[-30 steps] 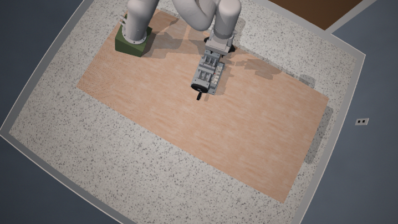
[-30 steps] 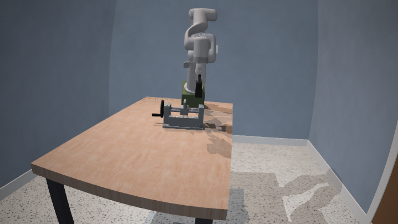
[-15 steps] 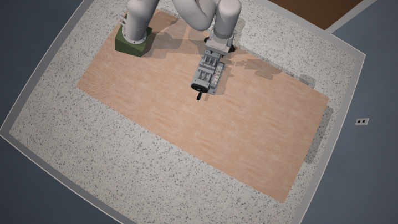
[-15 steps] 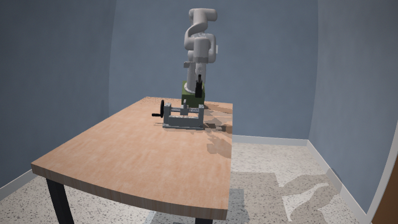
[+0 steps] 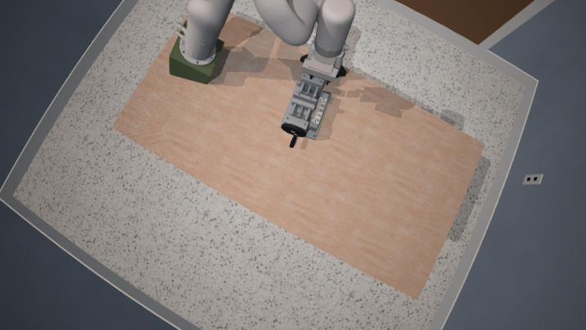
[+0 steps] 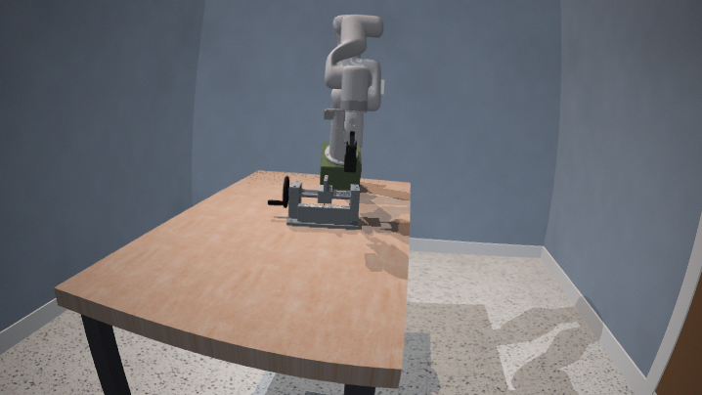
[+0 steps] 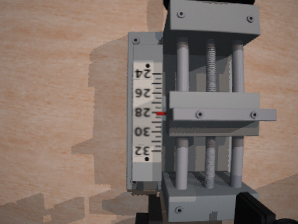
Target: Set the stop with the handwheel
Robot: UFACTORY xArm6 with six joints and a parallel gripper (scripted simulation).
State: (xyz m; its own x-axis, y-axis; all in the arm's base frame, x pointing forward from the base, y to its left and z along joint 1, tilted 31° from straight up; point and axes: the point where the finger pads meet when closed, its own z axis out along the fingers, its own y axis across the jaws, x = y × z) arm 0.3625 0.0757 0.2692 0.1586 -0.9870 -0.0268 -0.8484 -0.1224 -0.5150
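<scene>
Now: the black handwheel 20 mm ahead of my hand, 200 mm to the right of it and 120 mm below it. The rest, counted from my hand: stop carriage (70 mm to the right, 80 mm below); crank handle (20 mm ahead, 210 mm to the right, 130 mm below).
</scene>
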